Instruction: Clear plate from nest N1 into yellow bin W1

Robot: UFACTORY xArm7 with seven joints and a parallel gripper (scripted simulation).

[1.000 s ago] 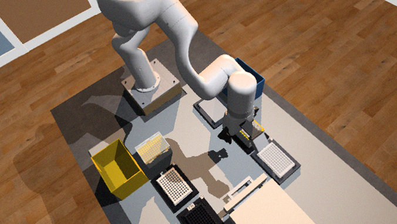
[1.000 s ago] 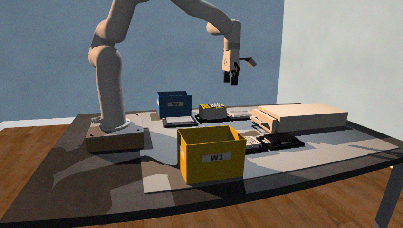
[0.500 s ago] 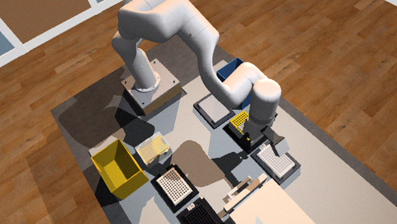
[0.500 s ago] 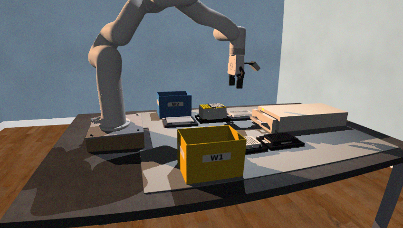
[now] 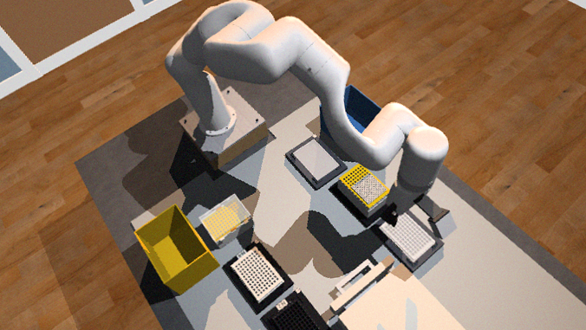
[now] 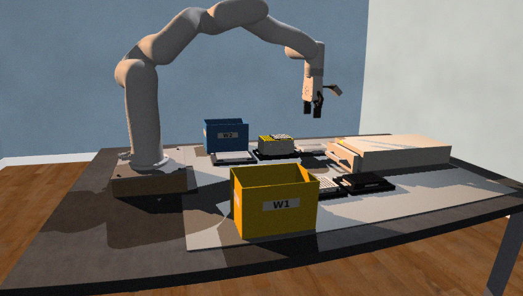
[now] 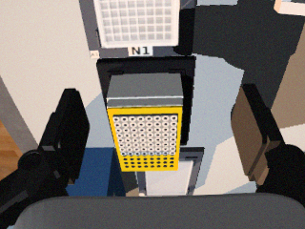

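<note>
Right now my hand is 3 cm short of the clear plate, 2 cm to the right of it and 15 cm above it. From my hand the other things lie so: blue bin W2: 32 cm behind, 17 cm to the left, 13 cm below; then yellow tip rack: 15 cm behind, 2 cm to the left, 12 cm below; then drawer: 14 cm ahead, 18 cm to the right, 15 cm below.
</note>
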